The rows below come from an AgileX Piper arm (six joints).
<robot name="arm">
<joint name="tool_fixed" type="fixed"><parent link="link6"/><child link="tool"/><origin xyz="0 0 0" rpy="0 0 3.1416"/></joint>
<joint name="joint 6" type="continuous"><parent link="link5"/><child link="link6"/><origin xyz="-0.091 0 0" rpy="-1.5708 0 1.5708"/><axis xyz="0 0 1"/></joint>
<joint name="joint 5" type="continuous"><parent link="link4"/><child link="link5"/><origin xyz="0 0 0" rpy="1.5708 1.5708 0"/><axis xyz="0 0 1"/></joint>
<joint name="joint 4" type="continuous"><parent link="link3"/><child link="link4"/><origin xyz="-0.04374 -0.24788 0" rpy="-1.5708 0 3.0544"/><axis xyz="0 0 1"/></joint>
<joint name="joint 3" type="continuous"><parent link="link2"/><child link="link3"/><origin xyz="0.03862 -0.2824 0" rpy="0 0 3.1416"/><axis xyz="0 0 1"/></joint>
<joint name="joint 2" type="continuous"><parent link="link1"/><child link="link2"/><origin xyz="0 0 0" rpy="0 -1.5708 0"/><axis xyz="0 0 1"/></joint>
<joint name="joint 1" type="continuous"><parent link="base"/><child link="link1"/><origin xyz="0 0 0.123" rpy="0 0 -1.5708"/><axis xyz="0 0 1"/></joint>
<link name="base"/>
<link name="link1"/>
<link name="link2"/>
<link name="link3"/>
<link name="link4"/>
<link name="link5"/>
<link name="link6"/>
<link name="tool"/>
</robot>
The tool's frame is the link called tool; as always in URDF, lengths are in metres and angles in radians. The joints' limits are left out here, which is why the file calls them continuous.
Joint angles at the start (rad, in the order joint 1, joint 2, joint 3, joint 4, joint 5, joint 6): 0.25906, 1.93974, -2.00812, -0.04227, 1.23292, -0.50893
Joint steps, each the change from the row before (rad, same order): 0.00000, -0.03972, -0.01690, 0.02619, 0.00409, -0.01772; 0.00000, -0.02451, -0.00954, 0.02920, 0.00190, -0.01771; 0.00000, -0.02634, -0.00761, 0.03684, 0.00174, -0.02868; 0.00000, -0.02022, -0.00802, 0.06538, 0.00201, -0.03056; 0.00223, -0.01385, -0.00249, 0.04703, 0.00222, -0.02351; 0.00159, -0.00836, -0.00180, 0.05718, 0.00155, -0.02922; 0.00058, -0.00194, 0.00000, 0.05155, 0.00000, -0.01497; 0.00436, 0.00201, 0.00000, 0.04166, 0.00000, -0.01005; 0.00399, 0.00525, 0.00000, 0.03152, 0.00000, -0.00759; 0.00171, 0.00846, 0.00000, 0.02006, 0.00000, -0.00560; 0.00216, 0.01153, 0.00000, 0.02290, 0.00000, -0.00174; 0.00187, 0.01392, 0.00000, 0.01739, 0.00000, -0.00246; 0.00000, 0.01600, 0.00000, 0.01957, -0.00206, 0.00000; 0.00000, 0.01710, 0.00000, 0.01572, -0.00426, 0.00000
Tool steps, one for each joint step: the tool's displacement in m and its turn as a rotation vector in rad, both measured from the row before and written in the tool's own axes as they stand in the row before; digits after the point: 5 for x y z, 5 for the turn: -0.00202, 0.00035, -0.02343, 0.00498, -0.05759, -0.00753; -0.00210, 0.00142, -0.01430, -0.00731, -0.04172, -0.00812; -0.00247, 0.00243, -0.01477, -0.01277, -0.04595, -0.01771; -0.00420, 0.00468, -0.01201, -0.03759, -0.05650, -0.01162; -0.00336, 0.00466, -0.00736, -0.03016, -0.03806, -0.01230; -0.00374, 0.00501, -0.00454, -0.03979, -0.03990, -0.01401; -0.00297, 0.00385, -0.00100, -0.03780, -0.03179, 0.00057; -0.00294, 0.00403, 0.00124, -0.03464, -0.02381, 0.00050; -0.00202, 0.00281, 0.00280, -0.02847, -0.01527, 0.00109; -0.00063, 0.00082, 0.00410, -0.02011, -0.00563, 0.00231; -0.00052, 0.00069, 0.00555, -0.02394, -0.00503, 0.00797; 0.00015, -0.00020, 0.00660, -0.02082, 0.00021, 0.00679; 0.00051, -0.00120, 0.00728, -0.02072, -0.00097, 0.01236; 0.00078, -0.00186, 0.00774, -0.01687, 0.00054, 0.01185
